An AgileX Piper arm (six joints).
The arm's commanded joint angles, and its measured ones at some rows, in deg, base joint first. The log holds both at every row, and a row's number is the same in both.
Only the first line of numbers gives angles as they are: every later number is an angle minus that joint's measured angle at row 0.
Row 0, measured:
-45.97 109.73 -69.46 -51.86 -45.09 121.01
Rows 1 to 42, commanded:
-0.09 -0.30 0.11 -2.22 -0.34 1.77
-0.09 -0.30 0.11 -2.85 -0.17 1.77
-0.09 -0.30 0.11 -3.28 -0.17 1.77
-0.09 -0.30 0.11 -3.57 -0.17 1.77
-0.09 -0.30 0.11 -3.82 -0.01 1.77
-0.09 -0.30 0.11 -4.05 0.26 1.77
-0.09 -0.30 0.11 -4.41 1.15 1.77
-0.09 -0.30 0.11 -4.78 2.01 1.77
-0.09 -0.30 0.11 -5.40 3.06 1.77
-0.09 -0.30 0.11 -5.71 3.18 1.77
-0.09 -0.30 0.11 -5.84 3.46 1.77
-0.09 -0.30 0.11 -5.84 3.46 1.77
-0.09 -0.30 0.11 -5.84 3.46 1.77
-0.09 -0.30 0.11 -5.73 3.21 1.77
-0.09 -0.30 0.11 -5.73 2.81 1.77
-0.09 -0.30 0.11 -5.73 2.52 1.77
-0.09 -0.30 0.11 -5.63 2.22 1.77
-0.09 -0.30 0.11 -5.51 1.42 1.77
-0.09 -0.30 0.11 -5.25 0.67 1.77
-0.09 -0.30 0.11 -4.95 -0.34 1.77
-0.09 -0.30 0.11 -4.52 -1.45 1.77
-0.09 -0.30 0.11 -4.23 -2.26 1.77
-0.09 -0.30 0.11 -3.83 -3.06 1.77
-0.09 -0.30 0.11 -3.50 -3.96 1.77
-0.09 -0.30 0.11 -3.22 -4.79 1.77
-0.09 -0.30 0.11 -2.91 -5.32 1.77
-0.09 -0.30 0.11 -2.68 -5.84 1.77
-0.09 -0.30 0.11 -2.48 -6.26 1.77
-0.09 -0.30 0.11 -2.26 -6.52 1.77
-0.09 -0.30 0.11 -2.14 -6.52 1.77
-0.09 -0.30 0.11 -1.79 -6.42 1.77
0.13 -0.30 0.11 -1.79 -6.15 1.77
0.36 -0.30 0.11 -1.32 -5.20 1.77
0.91 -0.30 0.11 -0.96 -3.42 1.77
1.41 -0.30 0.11 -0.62 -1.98 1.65
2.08 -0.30 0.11 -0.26 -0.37 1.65
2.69 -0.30 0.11 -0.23 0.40 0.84
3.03 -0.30 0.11 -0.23 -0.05 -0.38
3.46 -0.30 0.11 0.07 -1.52 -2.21
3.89 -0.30 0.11 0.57 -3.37 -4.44
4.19 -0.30 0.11 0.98 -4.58 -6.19
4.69 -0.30 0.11 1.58 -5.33 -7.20
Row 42, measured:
3.23 0.00 0.00 -0.38 -1.18 -1.82
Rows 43 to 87, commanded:
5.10 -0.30 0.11 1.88 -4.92 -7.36
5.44 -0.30 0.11 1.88 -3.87 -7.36
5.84 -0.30 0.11 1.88 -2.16 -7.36
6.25 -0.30 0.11 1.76 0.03 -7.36
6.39 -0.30 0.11 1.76 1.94 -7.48
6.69 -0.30 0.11 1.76 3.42 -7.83
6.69 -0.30 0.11 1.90 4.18 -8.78
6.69 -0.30 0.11 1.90 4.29 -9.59
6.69 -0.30 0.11 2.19 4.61 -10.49
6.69 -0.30 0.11 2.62 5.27 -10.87
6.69 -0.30 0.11 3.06 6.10 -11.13
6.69 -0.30 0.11 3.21 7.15 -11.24
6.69 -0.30 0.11 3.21 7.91 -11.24
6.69 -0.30 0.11 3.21 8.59 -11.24
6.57 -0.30 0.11 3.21 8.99 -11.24
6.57 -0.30 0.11 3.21 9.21 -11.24
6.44 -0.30 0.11 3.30 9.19 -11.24
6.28 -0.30 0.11 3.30 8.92 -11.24
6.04 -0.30 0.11 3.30 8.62 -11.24
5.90 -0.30 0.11 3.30 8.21 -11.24
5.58 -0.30 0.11 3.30 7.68 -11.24
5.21 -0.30 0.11 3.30 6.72 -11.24
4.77 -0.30 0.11 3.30 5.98 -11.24
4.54 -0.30 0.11 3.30 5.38 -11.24
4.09 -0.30 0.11 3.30 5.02 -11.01
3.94 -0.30 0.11 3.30 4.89 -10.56
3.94 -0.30 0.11 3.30 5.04 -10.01
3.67 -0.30 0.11 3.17 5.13 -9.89
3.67 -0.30 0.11 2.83 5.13 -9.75
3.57 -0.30 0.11 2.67 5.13 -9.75
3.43 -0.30 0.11 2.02 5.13 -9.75
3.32 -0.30 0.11 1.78 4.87 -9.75
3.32 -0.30 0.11 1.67 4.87 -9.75
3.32 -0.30 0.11 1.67 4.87 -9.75
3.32 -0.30 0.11 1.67 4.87 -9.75
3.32 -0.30 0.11 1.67 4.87 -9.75
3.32 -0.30 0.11 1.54 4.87 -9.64
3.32 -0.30 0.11 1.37 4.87 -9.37
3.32 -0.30 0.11 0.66 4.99 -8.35
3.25 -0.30 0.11 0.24 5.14 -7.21
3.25 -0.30 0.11 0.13 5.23 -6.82
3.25 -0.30 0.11 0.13 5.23 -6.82
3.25 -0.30 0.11 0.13 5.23 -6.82
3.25 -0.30 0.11 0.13 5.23 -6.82
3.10 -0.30 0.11 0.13 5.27 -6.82
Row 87, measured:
3.56 0.00 0.00 0.99 5.85 -7.21
